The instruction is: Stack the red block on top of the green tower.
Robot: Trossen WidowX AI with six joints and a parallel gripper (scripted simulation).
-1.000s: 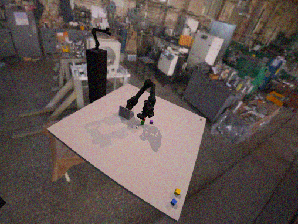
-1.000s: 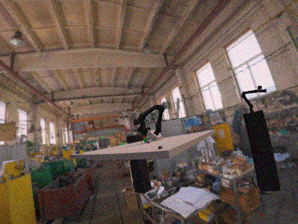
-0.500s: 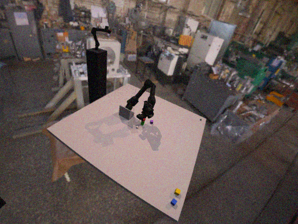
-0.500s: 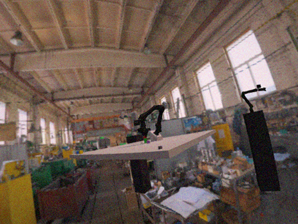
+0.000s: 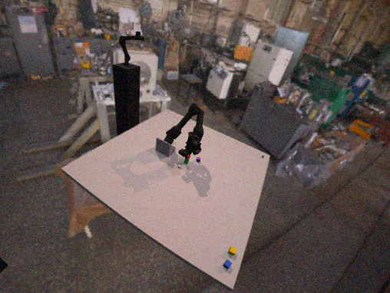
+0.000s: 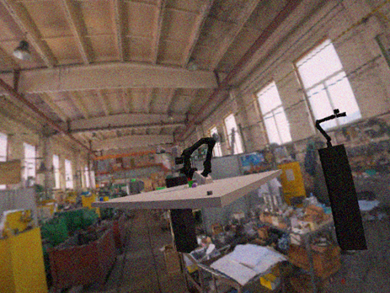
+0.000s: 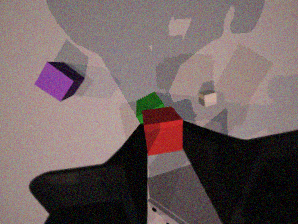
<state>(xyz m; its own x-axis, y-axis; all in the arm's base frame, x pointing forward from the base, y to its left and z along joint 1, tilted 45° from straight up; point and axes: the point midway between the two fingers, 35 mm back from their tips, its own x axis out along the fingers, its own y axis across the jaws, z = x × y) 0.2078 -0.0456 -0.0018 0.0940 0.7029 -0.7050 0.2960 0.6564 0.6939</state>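
Now: the red block 1 cm above my gripper tip. The rest, counted from my gripper tip: blue block 59 cm to the right, 52 cm ahead, 5 cm below; yellow block 52 cm ahead, 51 cm to the right, 5 cm below; purple block 8 cm to the left, 8 cm ahead, 5 cm below.
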